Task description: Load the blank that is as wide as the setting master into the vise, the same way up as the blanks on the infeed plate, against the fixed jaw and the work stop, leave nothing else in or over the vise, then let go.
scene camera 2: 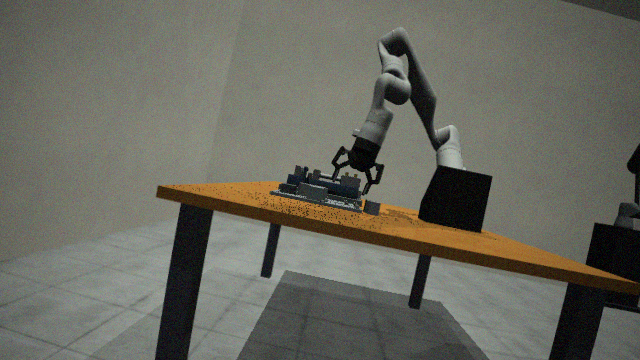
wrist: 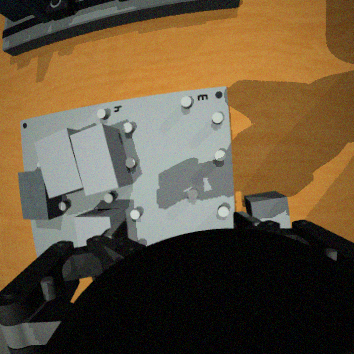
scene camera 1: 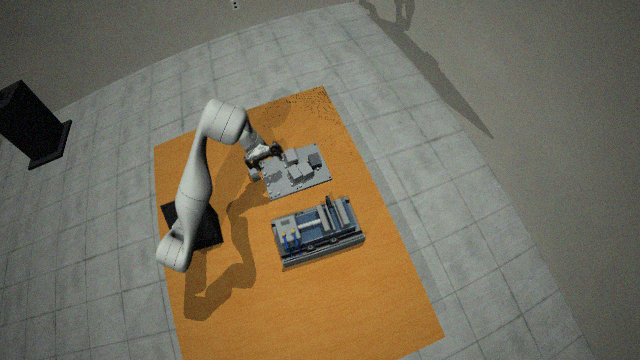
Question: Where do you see an infeed plate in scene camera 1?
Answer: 280, 182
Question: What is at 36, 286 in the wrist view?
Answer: My gripper.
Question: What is my gripper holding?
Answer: Nothing.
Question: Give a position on an infeed plate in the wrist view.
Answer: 174, 147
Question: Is my gripper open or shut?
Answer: Open.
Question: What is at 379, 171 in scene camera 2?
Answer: My gripper.
